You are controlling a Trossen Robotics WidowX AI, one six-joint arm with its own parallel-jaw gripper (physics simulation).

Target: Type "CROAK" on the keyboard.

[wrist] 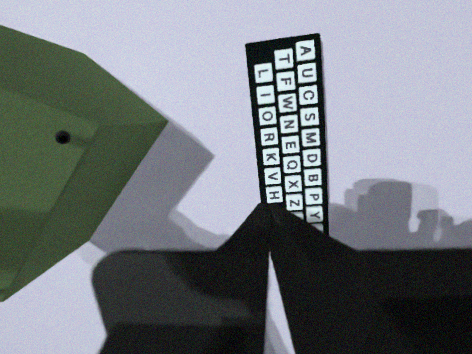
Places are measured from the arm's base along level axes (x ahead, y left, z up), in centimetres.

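Where they show: gripper, between the fingertips: (266, 213).
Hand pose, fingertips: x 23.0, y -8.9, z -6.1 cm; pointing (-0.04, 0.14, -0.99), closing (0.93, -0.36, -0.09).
Things, the pixels of their centre, and the offset from my fingertips. "*": a spot on its surface instead. Level surfaces: height alone.
- black keyboard, a spot on its surface: (255, 52) * dy +10.1, dx +2.7, dz -15.3 cm
- C key, middle of its body: (308, 95) dy +4.4, dx +6.0, dz -15.0 cm
- R key, middle of its body: (269, 136) dy +2.0, dx +1.2, dz -15.0 cm
- O key, middle of its body: (267, 116) dy +4.0, dx +1.7, dz -15.0 cm
- K key, middle of its body: (271, 156) dy +0.1, dx +0.6, dz -15.0 cm
- pale table, height of its surface: dz -16.5 cm
The black keyboard (255, 52) with white letter keys runs from top to bottom right of the middle of the wrist view, its letters turned sideways. The C key (308, 95), the R key (269, 137), the O key (267, 116), the A key (305, 50) and the K key (271, 157) all show. My gripper (267, 213) is shut and empty. Its dark fingertips overlap the keyboard's lower end in the view, beside the H and Z keys, and hide part of that end. The gripper appears to be well above the keys.
A large green faceted object (60, 175) with a small dark hole fills the left side, left of the keyboard. Its grey shadow falls on the pale table (400, 90). More shadows lie right of the keyboard's lower end.
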